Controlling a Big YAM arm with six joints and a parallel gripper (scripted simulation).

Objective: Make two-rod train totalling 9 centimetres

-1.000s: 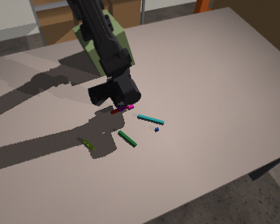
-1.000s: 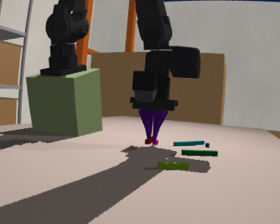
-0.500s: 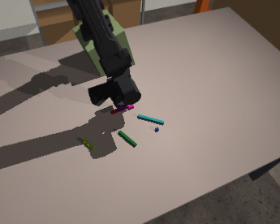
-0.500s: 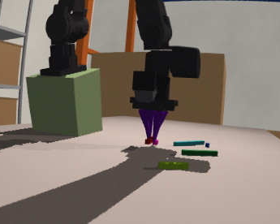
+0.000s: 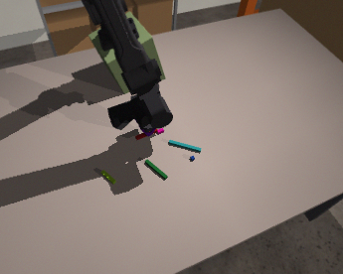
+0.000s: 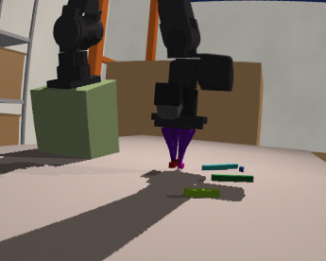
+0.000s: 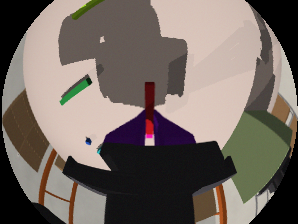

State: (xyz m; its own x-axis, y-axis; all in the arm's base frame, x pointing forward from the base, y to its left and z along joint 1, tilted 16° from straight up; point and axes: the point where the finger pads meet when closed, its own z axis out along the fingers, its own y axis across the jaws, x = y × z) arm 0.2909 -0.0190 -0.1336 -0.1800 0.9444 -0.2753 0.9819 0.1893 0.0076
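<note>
My hand is 4 cm to the right of the magenta rod, 2 cm above it and 1 cm past it. Also, from my hand: red rod (1 cm to the right); then turquoise rod (10 cm to the left, 7 cm ahead, 2 cm below); then green rod (12 cm ahead, 2 cm below, 1 cm to the right).
</note>
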